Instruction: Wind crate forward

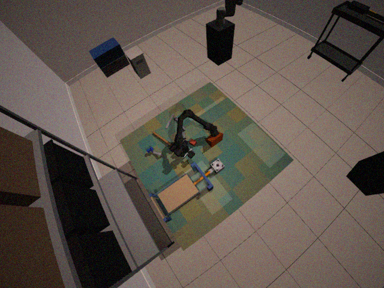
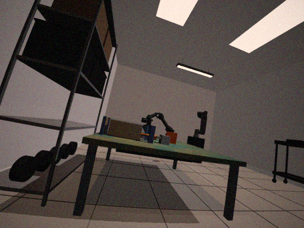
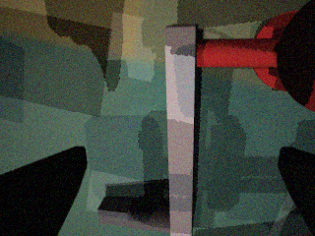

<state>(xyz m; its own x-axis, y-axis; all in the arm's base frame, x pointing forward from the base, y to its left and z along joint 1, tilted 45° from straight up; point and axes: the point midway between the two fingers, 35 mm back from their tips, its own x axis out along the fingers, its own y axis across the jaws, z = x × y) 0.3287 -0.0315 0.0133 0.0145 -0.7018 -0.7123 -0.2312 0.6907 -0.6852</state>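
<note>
Right now the red-knobbed crank handle is 10 mm ahead of my gripper tip, 10 mm to the right of it and 10 mm below it. From my gripper tip the other things lie so: red knob: 50 mm ahead, 30 mm to the right, 10 mm below; then winch: 170 mm behind, 270 mm to the left; then grey block: 70 mm behind, 200 mm to the right, 20 mm below.
</note>
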